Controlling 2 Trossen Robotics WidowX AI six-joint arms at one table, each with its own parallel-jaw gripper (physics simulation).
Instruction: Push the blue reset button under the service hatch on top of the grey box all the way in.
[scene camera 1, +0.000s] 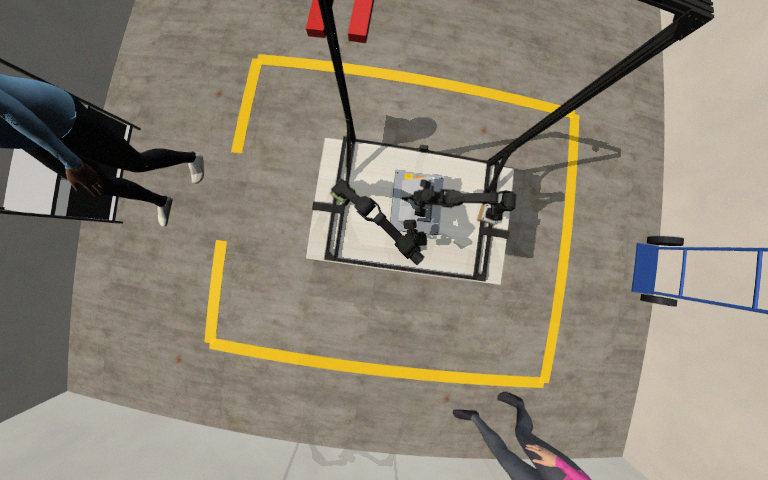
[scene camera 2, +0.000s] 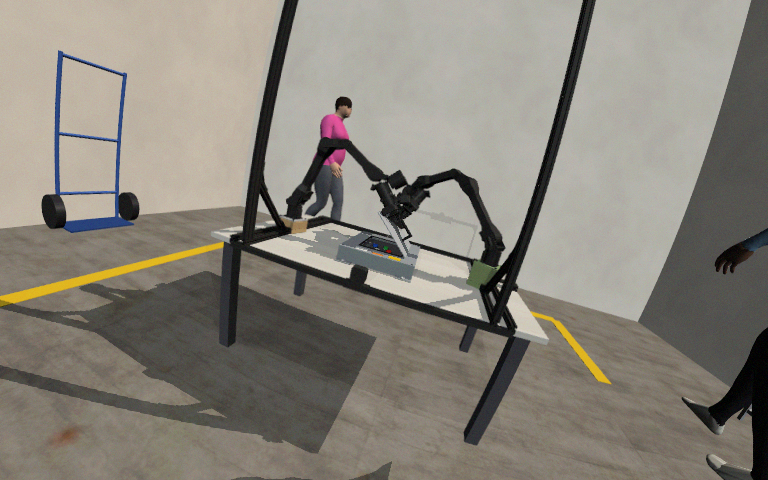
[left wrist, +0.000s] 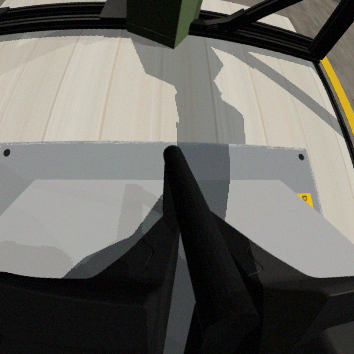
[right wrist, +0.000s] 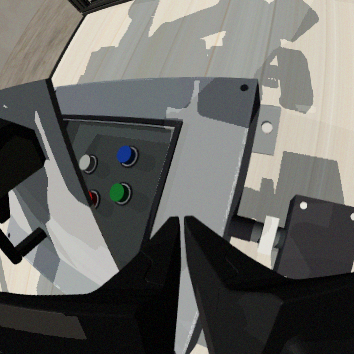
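The grey box (scene camera 1: 398, 198) (scene camera 2: 373, 263) (left wrist: 100, 160) (right wrist: 200, 165) lies on the table. Its service hatch (scene camera 2: 394, 234) (left wrist: 100, 210) (right wrist: 60, 190) is tilted open. My left gripper (left wrist: 187, 216) is shut on the hatch's black handle (left wrist: 197, 240) (right wrist: 30, 245). In the right wrist view, the blue button (right wrist: 125, 155) stands proud of its ring in the dark recess, above the green button (right wrist: 117, 192) and right of the white one (right wrist: 85, 162). My right gripper (right wrist: 180, 224) is shut and empty; its fingertips appear over the box top, below and right of the blue button. The hatch partly covers the red button (right wrist: 93, 198).
A black plate (right wrist: 320, 240) with a connector stands beside the box at the right wrist view's right. A green block (scene camera 2: 482, 273) (left wrist: 162, 20) and a tan block (scene camera 2: 296, 225) are at the arm bases. Black frame posts (scene camera 2: 557, 130) rise from the table. Both arms are close together above the box.
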